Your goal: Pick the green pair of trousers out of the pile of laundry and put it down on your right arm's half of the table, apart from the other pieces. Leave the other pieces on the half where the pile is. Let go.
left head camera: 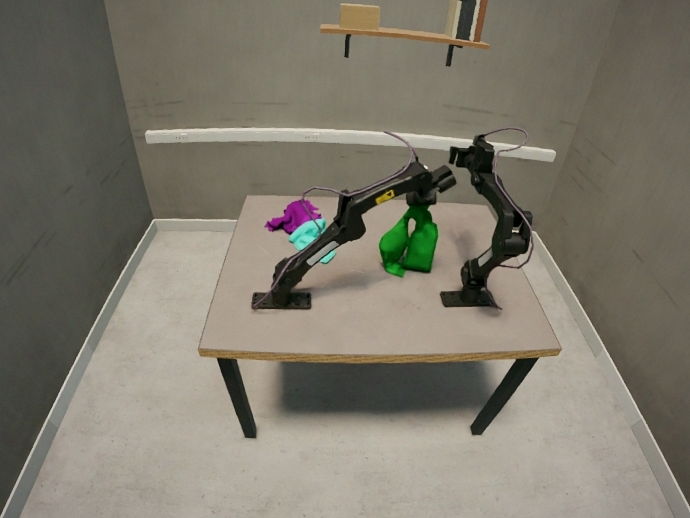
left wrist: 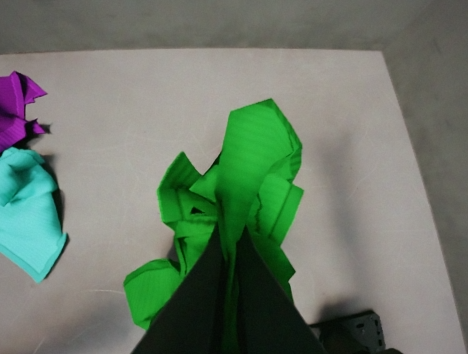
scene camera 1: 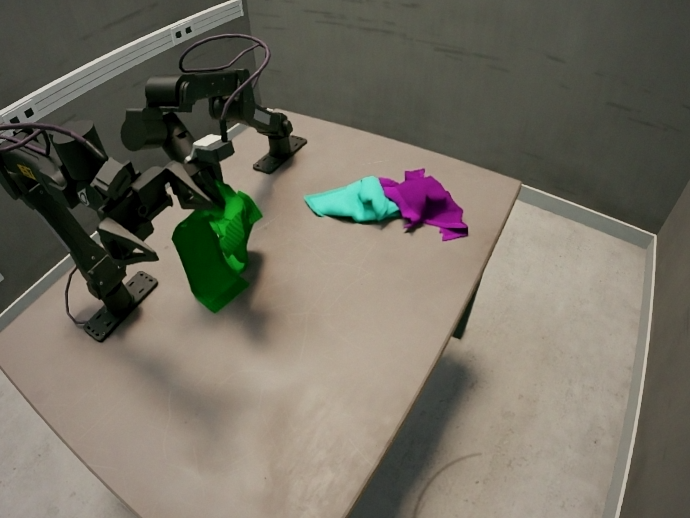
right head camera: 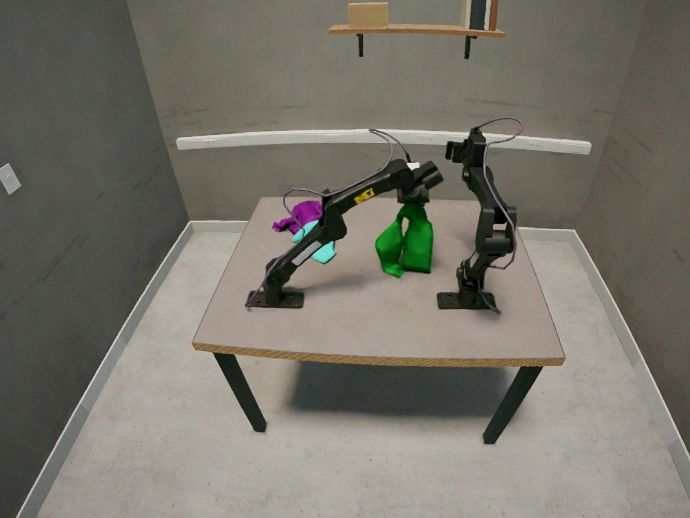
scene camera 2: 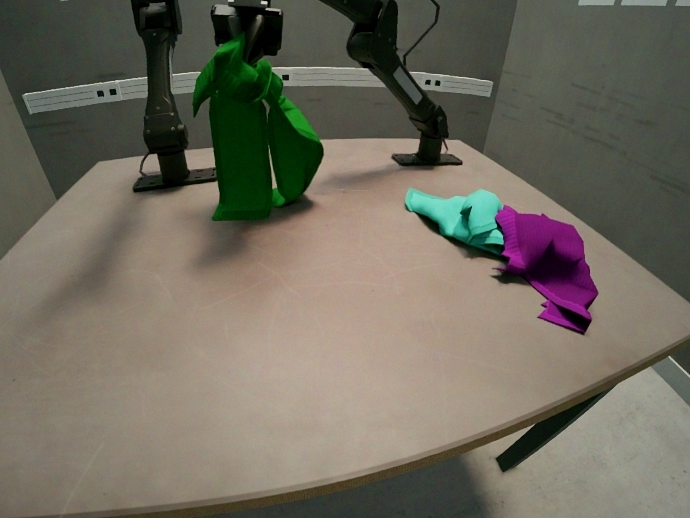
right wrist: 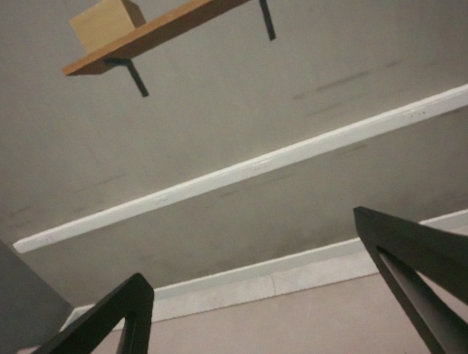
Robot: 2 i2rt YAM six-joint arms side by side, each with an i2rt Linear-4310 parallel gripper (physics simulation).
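The green trousers hang bunched from my left gripper, which is shut on them. Their legs hang down over my right arm's half, near the table's middle, with their shadow below. My right gripper is open and empty, raised close beside them in scene camera 1. A turquoise piece and a purple piece lie touching on my left arm's half, apart from the trousers.
The right arm's base plate stands on the table near the hanging trousers. The left arm's forearm reaches across the table's middle. A wall shelf holds a box and books behind the table.
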